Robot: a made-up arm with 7 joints.
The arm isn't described. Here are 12 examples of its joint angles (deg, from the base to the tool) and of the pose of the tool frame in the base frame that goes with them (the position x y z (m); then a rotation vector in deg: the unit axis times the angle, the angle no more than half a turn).
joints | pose
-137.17 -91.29 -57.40 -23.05 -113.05 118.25 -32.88 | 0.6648 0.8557 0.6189 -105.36 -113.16 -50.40
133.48 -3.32 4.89 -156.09 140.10 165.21 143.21 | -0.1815 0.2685 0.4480 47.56 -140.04 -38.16
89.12 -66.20 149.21 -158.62 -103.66 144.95 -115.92 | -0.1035 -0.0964 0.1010 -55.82 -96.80 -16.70
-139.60 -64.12 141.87 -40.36 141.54 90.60 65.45 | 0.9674 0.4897 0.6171 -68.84 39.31 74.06
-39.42 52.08 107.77 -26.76 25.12 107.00 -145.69 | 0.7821 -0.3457 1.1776 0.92 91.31 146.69
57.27 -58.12 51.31 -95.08 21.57 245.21 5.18 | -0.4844 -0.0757 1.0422 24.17 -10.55 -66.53
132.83 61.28 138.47 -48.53 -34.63 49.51 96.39 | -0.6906 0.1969 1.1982 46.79 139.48 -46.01
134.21 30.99 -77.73 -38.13 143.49 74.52 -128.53 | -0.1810 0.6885 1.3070 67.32 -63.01 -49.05
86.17 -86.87 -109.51 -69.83 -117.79 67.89 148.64 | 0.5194 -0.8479 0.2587 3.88 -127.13 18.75
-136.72 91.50 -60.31 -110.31 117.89 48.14 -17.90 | -0.6653 0.1576 0.0410 52.48 111.95 -73.34
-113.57 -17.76 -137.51 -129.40 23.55 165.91 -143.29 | -0.1352 0.6803 0.5823 63.75 -148.28 -37.73
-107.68 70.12 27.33 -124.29 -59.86 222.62 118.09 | 0.1528 -0.5435 0.1854 -18.08 119.21 -34.26
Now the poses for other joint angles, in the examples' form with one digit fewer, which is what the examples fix.
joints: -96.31 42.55 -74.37 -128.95 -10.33 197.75 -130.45
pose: -0.600 -0.299 0.592 -148.8 2.9 88.3
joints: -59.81 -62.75 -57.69 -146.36 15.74 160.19 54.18
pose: -0.425 -0.271 0.768 12.8 121.4 -84.2
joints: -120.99 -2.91 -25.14 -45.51 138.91 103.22 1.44
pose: -0.377 -0.204 1.450 -57.9 34.9 -154.1
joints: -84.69 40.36 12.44 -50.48 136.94 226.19 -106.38
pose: 0.093 -0.773 0.797 53.2 -126.1 53.8
